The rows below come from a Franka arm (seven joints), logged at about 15 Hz.
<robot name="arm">
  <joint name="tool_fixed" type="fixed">
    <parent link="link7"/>
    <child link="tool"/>
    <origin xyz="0 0 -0.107" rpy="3.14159 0 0"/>
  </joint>
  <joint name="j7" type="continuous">
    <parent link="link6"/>
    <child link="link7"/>
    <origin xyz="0.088 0 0" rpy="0 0 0"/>
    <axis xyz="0 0 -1"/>
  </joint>
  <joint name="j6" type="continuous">
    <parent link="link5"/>
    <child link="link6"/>
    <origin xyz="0 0 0" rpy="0 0 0"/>
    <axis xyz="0 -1 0"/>
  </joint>
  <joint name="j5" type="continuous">
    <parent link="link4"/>
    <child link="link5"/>
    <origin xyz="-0.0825 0 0.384" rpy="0 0 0"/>
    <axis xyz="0 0 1"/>
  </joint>
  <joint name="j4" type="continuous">
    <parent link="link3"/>
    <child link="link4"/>
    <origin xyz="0.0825 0 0" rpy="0 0 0"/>
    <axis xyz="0 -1 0"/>
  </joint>
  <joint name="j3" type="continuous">
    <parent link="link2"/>
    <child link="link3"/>
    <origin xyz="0 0 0.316" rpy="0 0 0"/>
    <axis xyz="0 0 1"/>
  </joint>
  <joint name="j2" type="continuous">
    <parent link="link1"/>
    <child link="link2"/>
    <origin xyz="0 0 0" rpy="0 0 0"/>
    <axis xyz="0 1 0"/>
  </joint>
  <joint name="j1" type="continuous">
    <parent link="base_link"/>
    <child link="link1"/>
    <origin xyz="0 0 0.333" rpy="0 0 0"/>
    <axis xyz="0 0 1"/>
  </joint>
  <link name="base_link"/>
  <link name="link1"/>
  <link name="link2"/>
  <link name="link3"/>
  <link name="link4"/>
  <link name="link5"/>
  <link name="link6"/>
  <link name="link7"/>
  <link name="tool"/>
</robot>
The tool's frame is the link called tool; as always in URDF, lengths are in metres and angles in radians. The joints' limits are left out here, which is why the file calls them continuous.
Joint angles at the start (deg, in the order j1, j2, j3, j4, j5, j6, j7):
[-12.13 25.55 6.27 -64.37 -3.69 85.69 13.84]
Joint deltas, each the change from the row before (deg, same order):
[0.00 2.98 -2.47 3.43 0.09 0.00 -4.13]
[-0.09 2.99 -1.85 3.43 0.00 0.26 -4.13]
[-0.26 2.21 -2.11 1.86 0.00 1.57 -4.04]
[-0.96 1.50 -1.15 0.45 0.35 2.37 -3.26]
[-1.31 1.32 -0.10 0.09 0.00 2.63 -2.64]
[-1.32 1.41 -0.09 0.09 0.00 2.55 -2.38]
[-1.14 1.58 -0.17 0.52 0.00 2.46 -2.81]
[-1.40 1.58 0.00 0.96 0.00 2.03 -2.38]
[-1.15 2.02 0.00 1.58 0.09 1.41 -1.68]
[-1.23 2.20 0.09 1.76 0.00 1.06 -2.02]
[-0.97 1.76 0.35 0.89 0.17 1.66 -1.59]
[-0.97 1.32 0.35 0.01 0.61 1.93 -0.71]
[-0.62 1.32 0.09 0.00 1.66 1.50 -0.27]
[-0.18 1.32 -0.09 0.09 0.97 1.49 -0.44]
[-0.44 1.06 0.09 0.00 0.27 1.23 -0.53]
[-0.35 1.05 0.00 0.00 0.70 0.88 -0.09]
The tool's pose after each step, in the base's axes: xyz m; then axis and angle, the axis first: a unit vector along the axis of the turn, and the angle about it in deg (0 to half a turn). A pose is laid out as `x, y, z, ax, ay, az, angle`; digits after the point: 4 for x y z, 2 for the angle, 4 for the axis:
0.6770, -0.1187, 0.5452, 0.9863, -0.1615, -0.0324, 178.19
0.6863, -0.1388, 0.5369, 0.9896, -0.1414, -0.0277, 177.56
0.6930, -0.1619, 0.5271, 0.9921, -0.1240, -0.0193, 176.51
0.6973, -0.1843, 0.5156, 0.9937, -0.1113, -0.0095, 176.11
0.7015, -0.2031, 0.5037, 0.9951, -0.0993, 0.0012, 175.82
0.7049, -0.2221, 0.4905, 0.9959, -0.0895, 0.0104, 175.49
0.7085, -0.2398, 0.4784, 0.9970, -0.0749, 0.0205, 174.98
0.7103, -0.2594, 0.4691, 0.9974, -0.0653, 0.0309, 174.50
0.7130, -0.2759, 0.4581, 0.9975, -0.0599, 0.0379, 174.18
0.7147, -0.2930, 0.4455, 0.9978, -0.0516, 0.0417, 173.88
0.7173, -0.3045, 0.4321, 0.9979, -0.0435, 0.0482, 173.90
0.7185, -0.3152, 0.4174, 0.9975, -0.0440, 0.0553, 174.41
0.7202, -0.3218, 0.4019, 0.9969, -0.0492, 0.0617, 175.87
0.7230, -0.3251, 0.3871, 0.9966, -0.0492, 0.0663, 176.54
0.7236, -0.3309, 0.3746, 0.9965, -0.0486, 0.0685, 176.71
0.7238, -0.3354, 0.3616, 0.9962, -0.0525, 0.0692, 177.36

